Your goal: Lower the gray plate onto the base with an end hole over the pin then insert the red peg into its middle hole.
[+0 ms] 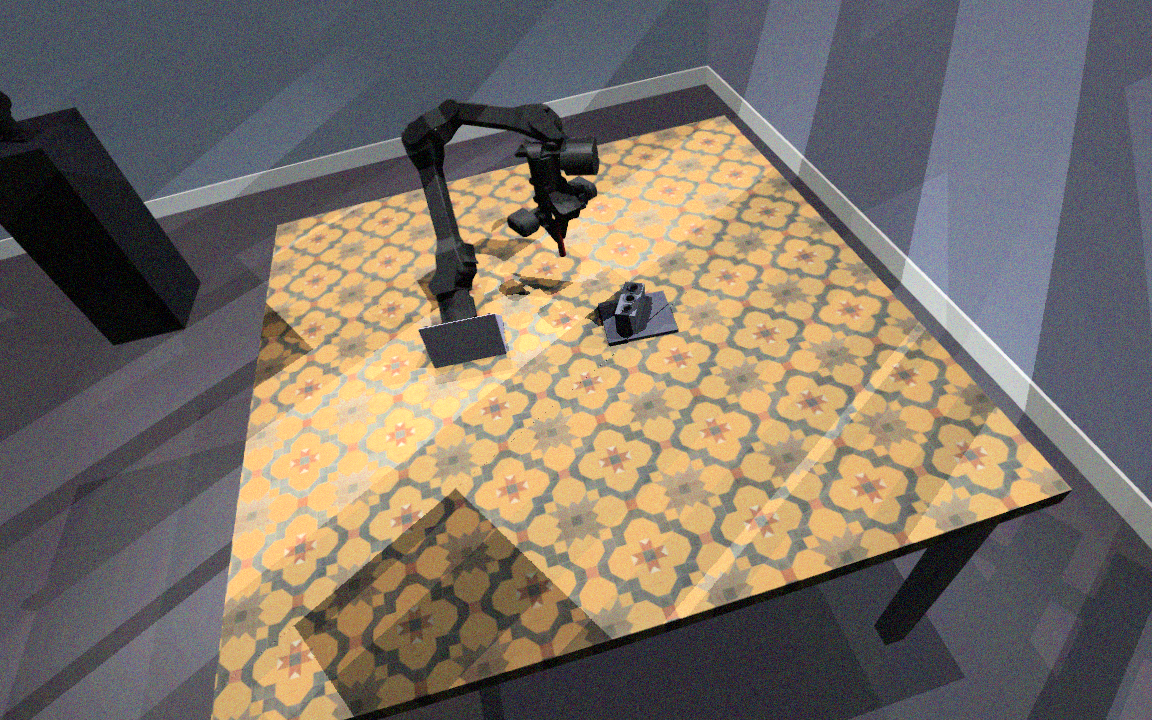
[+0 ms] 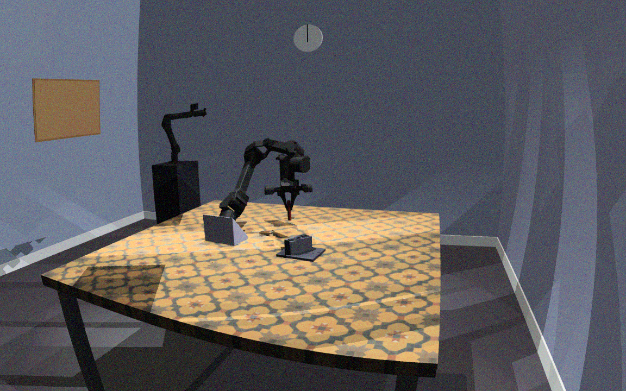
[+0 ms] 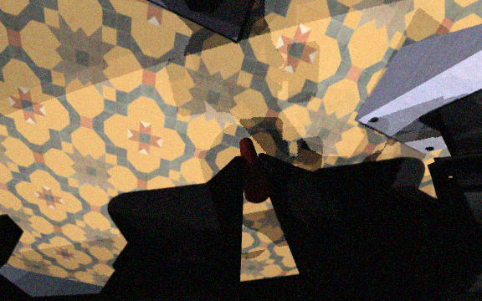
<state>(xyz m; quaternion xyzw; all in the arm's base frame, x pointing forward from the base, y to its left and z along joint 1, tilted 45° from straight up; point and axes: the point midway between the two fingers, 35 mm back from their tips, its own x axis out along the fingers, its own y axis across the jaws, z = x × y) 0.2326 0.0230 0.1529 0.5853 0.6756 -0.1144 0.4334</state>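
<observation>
My gripper tip is now 160 mm to the left of the gray plate, 100 mm short of it and 70 mm above it. Round my gripper tip: red peg (right at my gripper tip); then flat square base (150 mm to the right, 120 mm ahead, 100 mm below).
</observation>
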